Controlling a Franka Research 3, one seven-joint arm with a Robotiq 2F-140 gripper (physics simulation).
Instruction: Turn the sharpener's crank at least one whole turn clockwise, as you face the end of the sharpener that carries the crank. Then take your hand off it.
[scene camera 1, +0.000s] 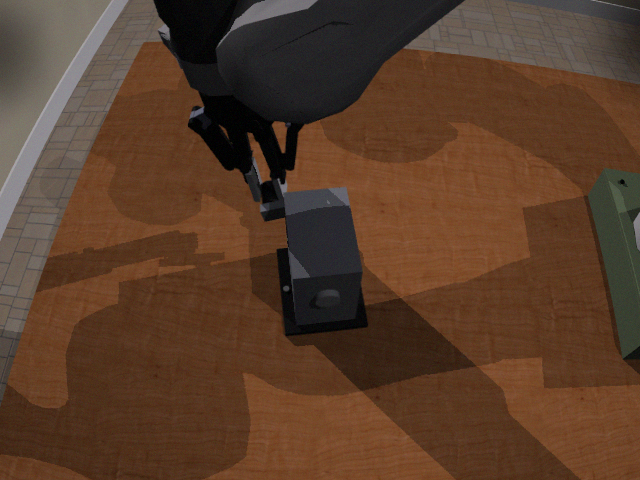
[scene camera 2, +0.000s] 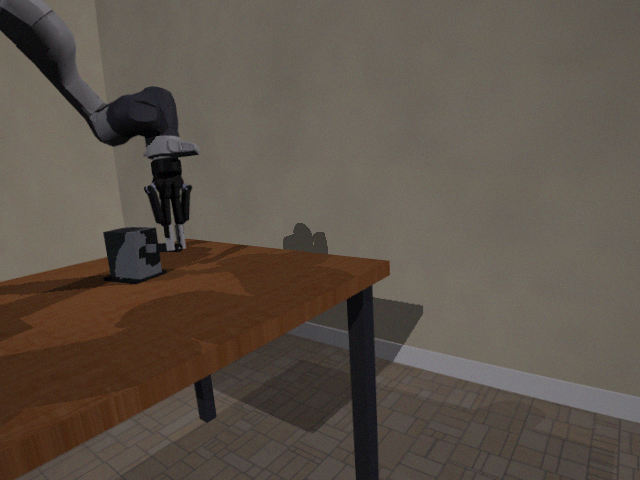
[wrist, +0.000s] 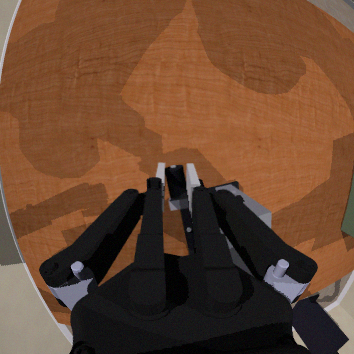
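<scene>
The grey, box-shaped sharpener (scene camera 1: 323, 240) (scene camera 2: 135, 255) (wrist: 257, 207) stands upright on a black base plate (scene camera 1: 330, 328), with a round hole or knob on the end facing scene camera 1. The crank arm (scene camera 1: 272, 210) (scene camera 2: 160, 248) (wrist: 178, 204) is at its far end and sticks out sideways, to the left in scene camera 1, roughly level. My gripper (scene camera 1: 268, 190) (scene camera 2: 175, 242) (wrist: 175, 173) points down and is shut on the black crank handle (scene camera 1: 269, 194) (wrist: 175, 185), one finger on each side. The fingers are close beside the sharpener's far left corner. The crank's pivot is hidden.
A green open box (scene camera 1: 615, 258) (wrist: 349, 212) with a white round thing (scene camera 1: 637, 232) in it stands to the right on the wooden table (scene camera 1: 439, 206) (scene camera 2: 155, 320). The arm reaches over the table's far side. A wall is beyond the table's edge.
</scene>
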